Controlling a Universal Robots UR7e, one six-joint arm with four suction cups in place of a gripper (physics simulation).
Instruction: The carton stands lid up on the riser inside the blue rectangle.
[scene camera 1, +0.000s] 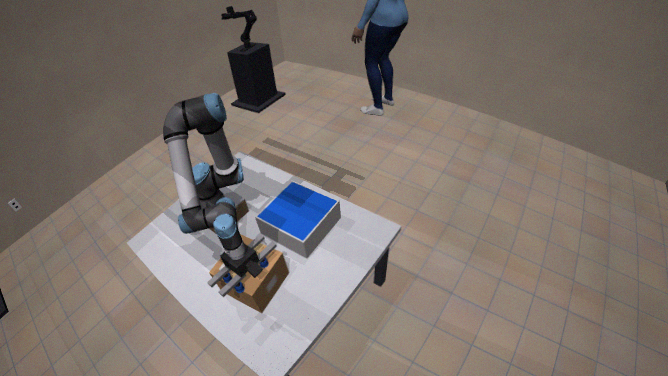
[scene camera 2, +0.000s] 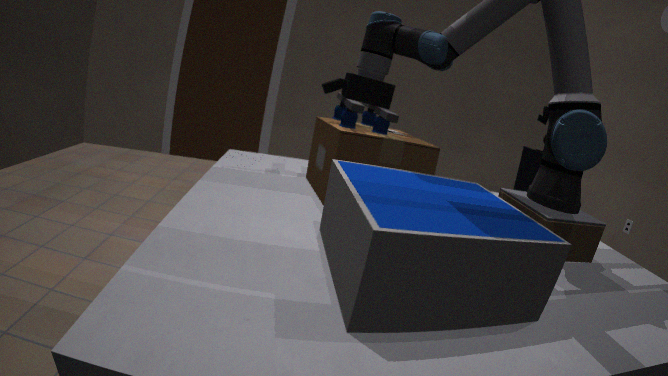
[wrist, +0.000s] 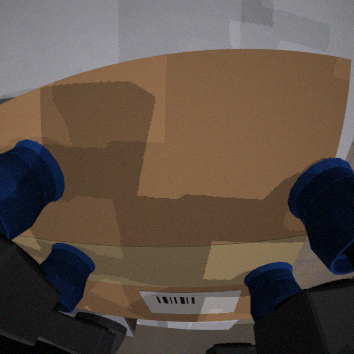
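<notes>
The brown carton (scene camera 1: 270, 281) (scene camera 2: 368, 148) (wrist: 225, 133) stands on the grey table (scene camera 1: 326, 275) (scene camera 2: 209, 242), to the front left of the riser. A barcode label shows on its side face in the wrist view. My suction gripper (scene camera 1: 242, 274) (scene camera 2: 364, 122) (wrist: 175, 232) sits on the carton's top face with its blue cups touching it. The grey riser (scene camera 1: 322, 230) (scene camera 2: 444, 280) stands mid-table, and the blue rectangle (scene camera 1: 299, 210) (scene camera 2: 434, 201) on its top is bare. The carton's base is hidden behind the riser in scene camera 2.
The arm's base stands on a brown block (scene camera 2: 555, 224) (scene camera 1: 241, 209) behind the riser. A person (scene camera 1: 380, 51) stands on the floor far behind the table. A black pedestal (scene camera 1: 254, 74) with a small arm stands by the wall.
</notes>
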